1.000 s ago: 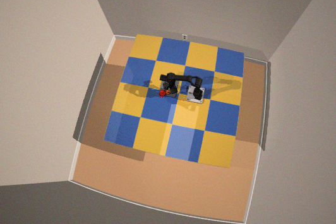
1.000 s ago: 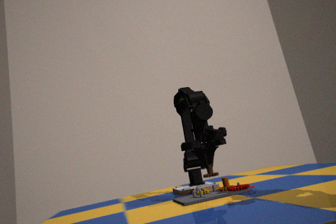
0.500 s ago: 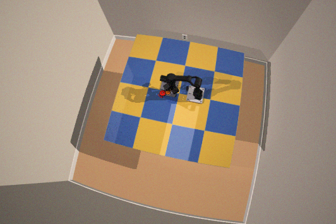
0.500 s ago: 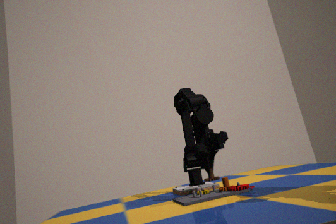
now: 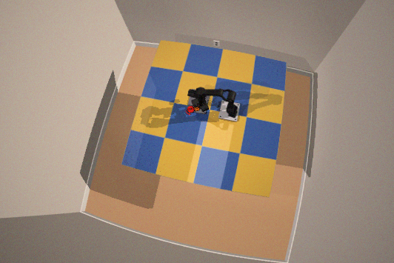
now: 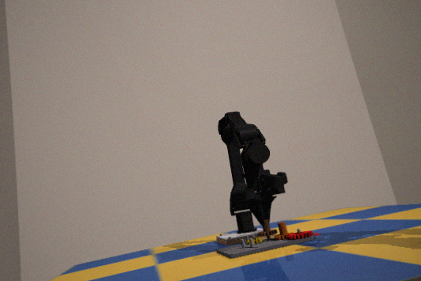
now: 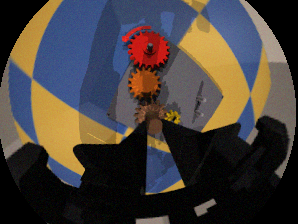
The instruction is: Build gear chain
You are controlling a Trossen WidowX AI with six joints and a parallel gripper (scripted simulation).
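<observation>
Right now my gripper tip is 4 cm to the left of the yellow gear, 3 cm above it and 1 cm short of it. From my gripper tip the other things lie so: red arrow 11 cm to the left, 9 cm ahead, 4 cm below; red gear 8 cm ahead, 7 cm to the left, 3 cm below; orange gear 4 cm to the left, 3 cm below, 3 cm ahead.
</observation>
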